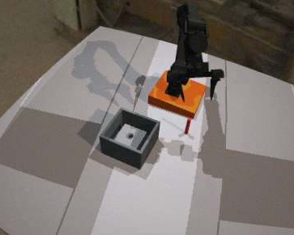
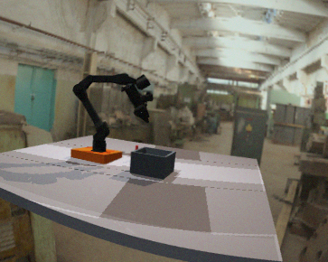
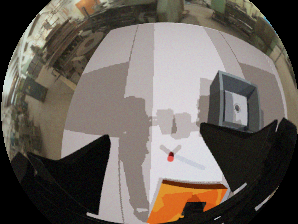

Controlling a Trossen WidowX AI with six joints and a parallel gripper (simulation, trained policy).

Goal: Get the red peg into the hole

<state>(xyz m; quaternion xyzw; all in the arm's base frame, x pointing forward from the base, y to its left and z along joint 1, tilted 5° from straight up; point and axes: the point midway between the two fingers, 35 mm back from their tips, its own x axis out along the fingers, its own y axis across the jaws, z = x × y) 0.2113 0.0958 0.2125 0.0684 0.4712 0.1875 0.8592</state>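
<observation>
Right now the red peg is 5 cm behind my gripper tip, 2 cm to the right of it and 18 cm below it. The rest, counted from my gripper tip: dark grey box 9 cm ahead, 20 cm to the right, 19 cm below; plate 9 cm ahead, 20 cm to the right, 18 cm below.
</observation>
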